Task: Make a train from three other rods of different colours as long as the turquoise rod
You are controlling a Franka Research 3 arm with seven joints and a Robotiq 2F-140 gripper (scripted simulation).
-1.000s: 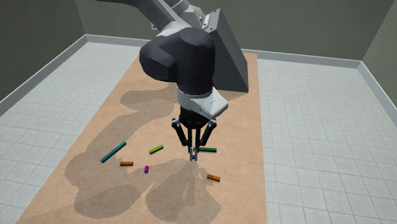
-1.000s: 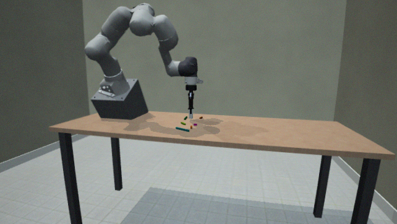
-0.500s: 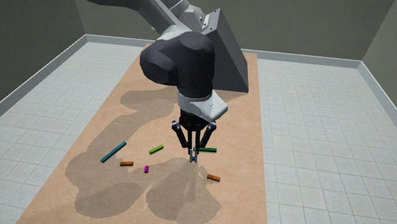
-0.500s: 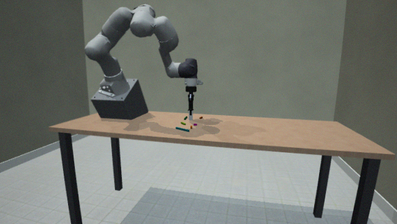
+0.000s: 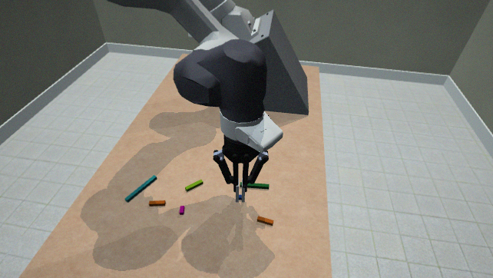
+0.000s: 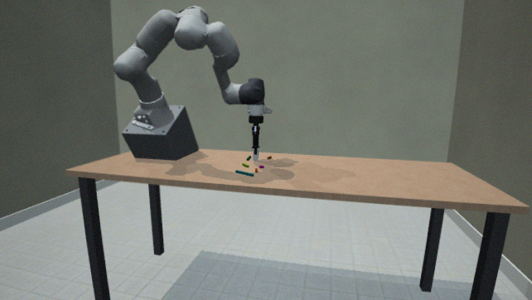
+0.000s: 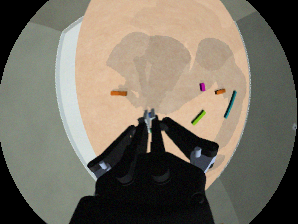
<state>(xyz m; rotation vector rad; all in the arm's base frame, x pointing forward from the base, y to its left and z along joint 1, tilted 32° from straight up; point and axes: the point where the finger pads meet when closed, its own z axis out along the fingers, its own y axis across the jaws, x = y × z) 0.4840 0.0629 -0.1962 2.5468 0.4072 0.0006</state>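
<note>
My gripper is now 3 cm above the blue rod. Also, from my hand: green rod (5 cm behind, 3 cm to the left, 3 cm below); then magenta rod (13 cm to the right, 8 cm ahead, 3 cm below); then lime rod (13 cm to the right, 3 cm below).
</note>
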